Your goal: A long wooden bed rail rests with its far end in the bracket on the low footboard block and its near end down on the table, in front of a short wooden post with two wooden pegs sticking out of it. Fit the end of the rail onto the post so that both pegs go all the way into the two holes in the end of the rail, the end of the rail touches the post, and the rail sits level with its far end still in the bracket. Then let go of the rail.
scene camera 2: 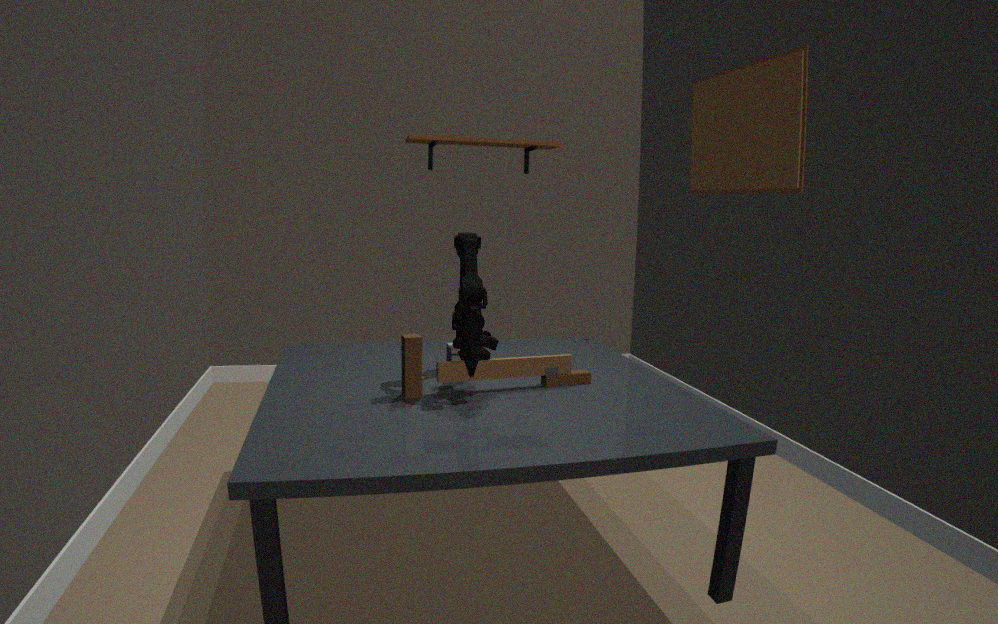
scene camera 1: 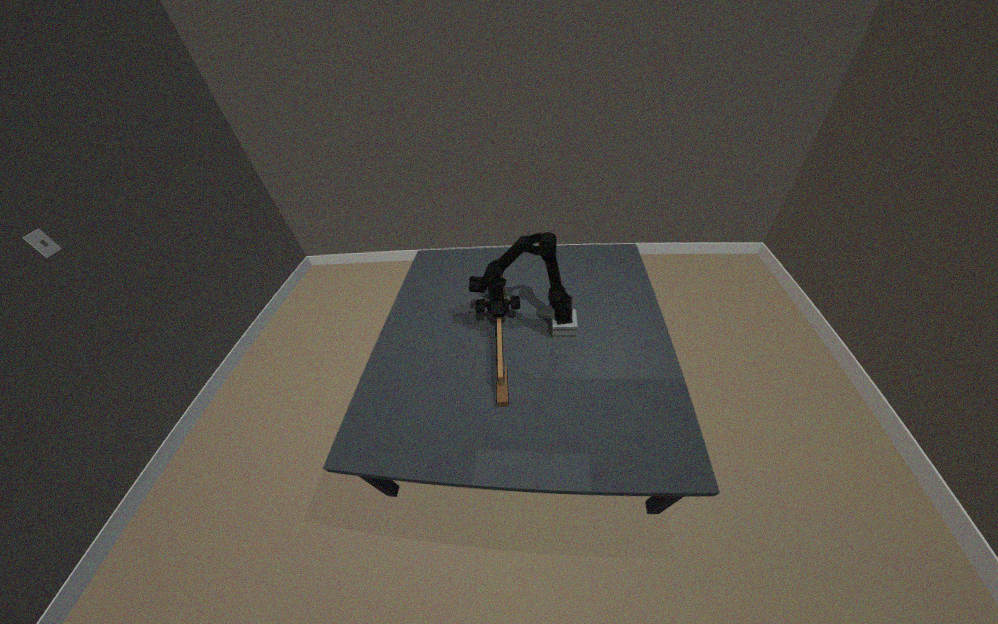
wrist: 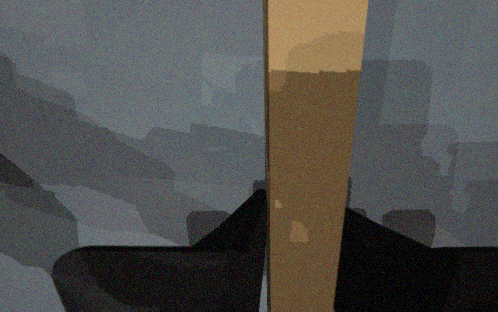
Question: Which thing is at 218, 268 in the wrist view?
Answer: The gripper.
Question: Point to a long wooden rail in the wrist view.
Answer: At 312, 63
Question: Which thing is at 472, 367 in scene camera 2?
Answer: The gripper.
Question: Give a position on a long wooden rail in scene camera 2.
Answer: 499, 368
